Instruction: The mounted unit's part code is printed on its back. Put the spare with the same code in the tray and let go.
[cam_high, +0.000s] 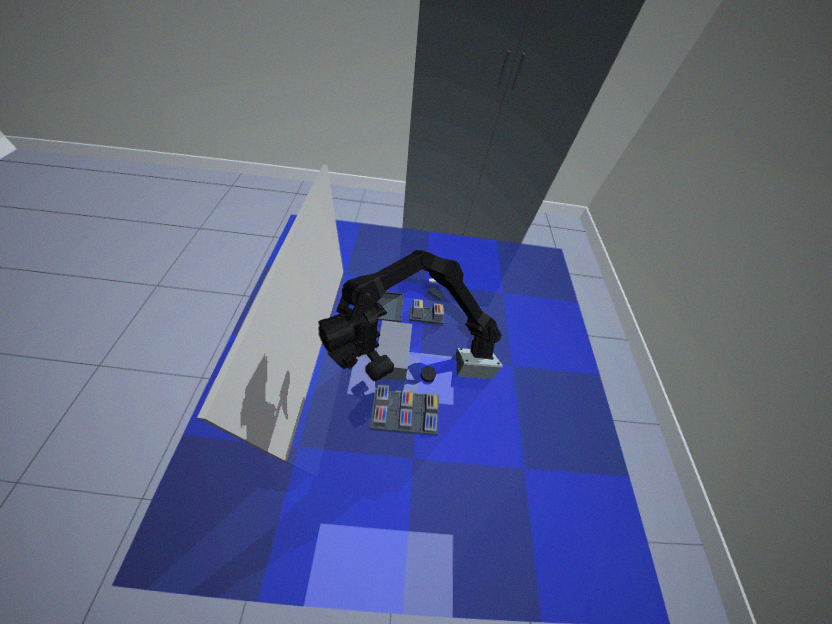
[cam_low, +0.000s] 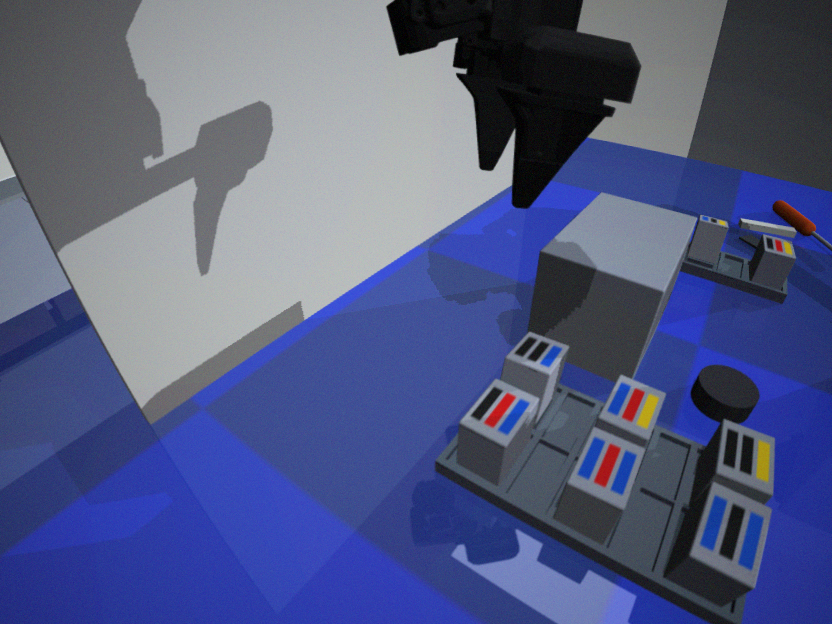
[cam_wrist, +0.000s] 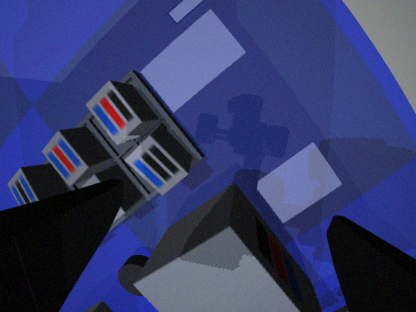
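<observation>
My gripper tip is now 60 mm past the spare block, 100 mm to the right of it and 120 mm above it. Also, from my gripper tip: black puck: 200 mm behind, 60 mm to the right, 150 mm below; tall grey panel: 180 mm ahead, 110 mm to the right, 70 mm above; flat grey tray: 40 mm behind, 320 mm to the right, 150 mm below.
</observation>
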